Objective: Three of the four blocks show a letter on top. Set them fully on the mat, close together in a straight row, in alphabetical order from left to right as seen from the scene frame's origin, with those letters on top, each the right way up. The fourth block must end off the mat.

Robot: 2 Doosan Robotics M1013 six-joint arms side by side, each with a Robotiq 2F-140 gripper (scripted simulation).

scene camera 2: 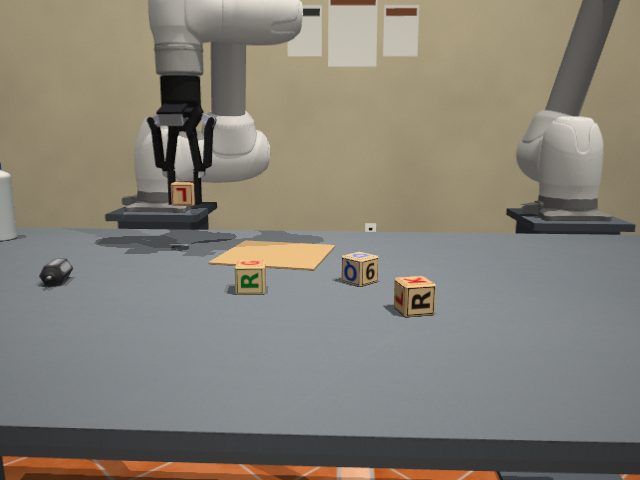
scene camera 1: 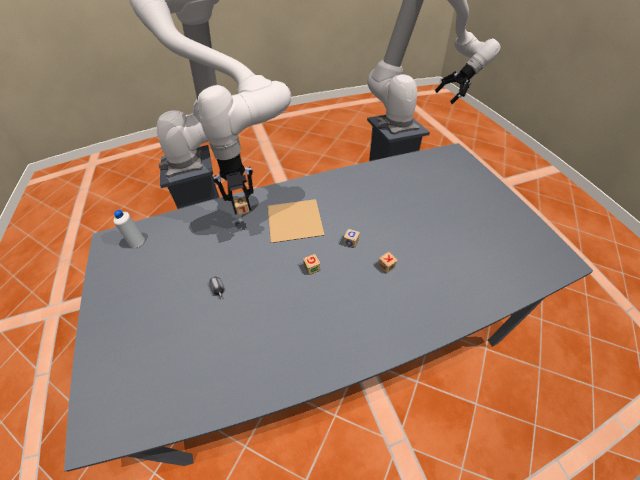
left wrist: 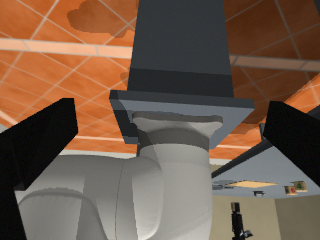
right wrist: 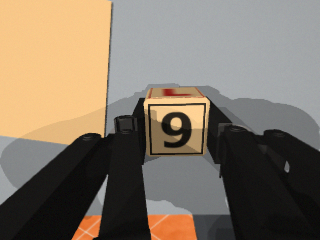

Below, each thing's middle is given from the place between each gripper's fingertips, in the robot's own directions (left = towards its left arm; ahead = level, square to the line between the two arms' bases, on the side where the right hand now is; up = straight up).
Right now my right hand is 360 mm to the right of the d block [scene camera 2: 360,269], 190 mm short of it and 110 mm above it. Also, from my right hand: g block [scene camera 2: 250,275] 260 mm ahead, 190 mm to the left, 110 mm below; k block [scene camera 2: 413,296] 440 mm to the left, 330 mm ahead, 110 mm below; mat [scene camera 2: 296,256] 190 mm to the left, 130 mm below, 20 mm ahead.
I see the d block 880 mm to the right of my left hand, 800 mm ahead of it and 100 mm below it. From my left hand the other things lie so: g block: 1050 mm to the right, 870 mm ahead, 100 mm below; k block: 940 mm ahead, 800 mm to the right, 100 mm below; mat: 1050 mm to the right, 620 mm ahead, 120 mm below.
